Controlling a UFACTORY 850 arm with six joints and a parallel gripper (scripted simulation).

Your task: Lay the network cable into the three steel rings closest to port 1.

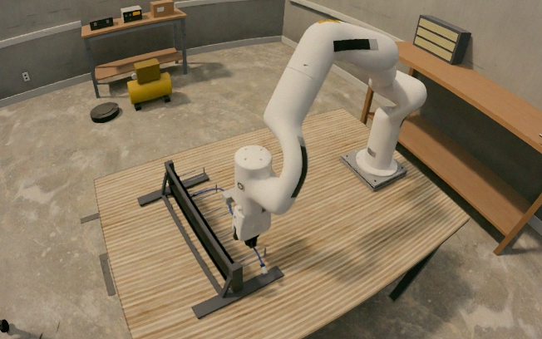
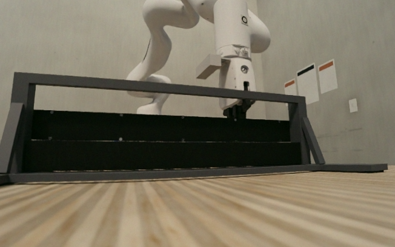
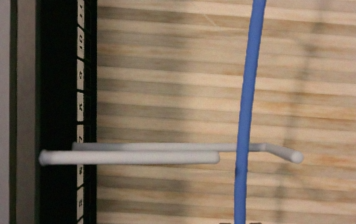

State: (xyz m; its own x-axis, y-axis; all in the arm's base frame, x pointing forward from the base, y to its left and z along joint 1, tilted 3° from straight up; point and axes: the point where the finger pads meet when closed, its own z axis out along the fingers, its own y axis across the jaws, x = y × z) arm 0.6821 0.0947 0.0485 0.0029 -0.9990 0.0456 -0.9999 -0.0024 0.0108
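Now: hand 9 cm to the right of the pale plug, 2 cm short of it and 2 cm above it. From my hand the other things lie so: dark grey rack 15 cm to the right, 10 cm ahead, 2 cm below.
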